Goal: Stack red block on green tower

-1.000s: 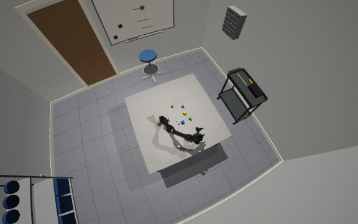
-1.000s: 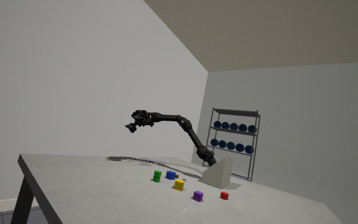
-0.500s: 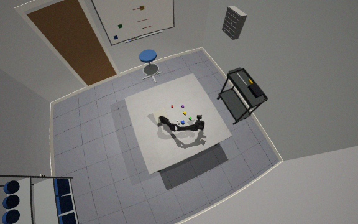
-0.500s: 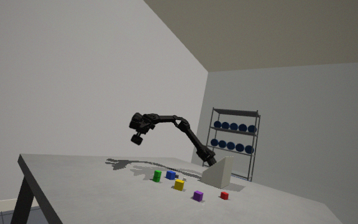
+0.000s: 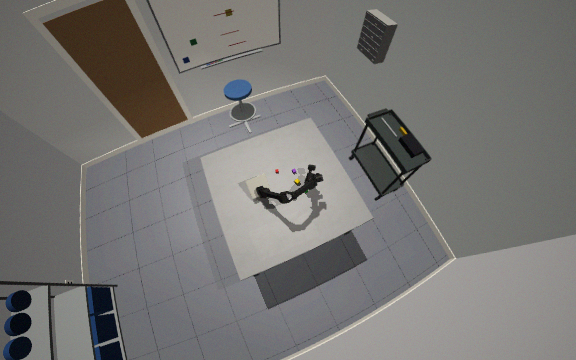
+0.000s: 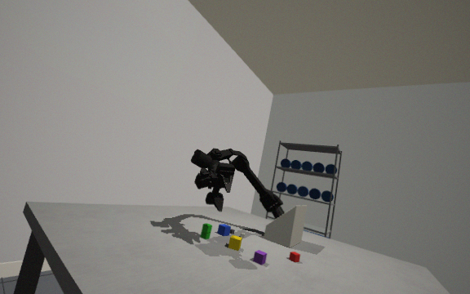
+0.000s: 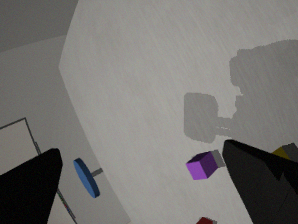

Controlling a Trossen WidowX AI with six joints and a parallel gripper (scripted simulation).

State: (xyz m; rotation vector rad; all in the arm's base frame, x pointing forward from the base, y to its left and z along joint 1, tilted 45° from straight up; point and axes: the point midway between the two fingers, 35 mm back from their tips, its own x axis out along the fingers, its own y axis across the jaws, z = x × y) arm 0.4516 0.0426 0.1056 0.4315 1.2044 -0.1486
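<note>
Now: gripper tip 250 mm past the red block, 180 mm to the right of it and 150 mm above it. Also, from my gripper tip: blue block 200 mm behind, 150 mm below, 120 mm to the right; purple block 150 mm below, 120 mm to the left, 90 mm behind; yellow block 150 mm below, 110 mm behind.
</note>
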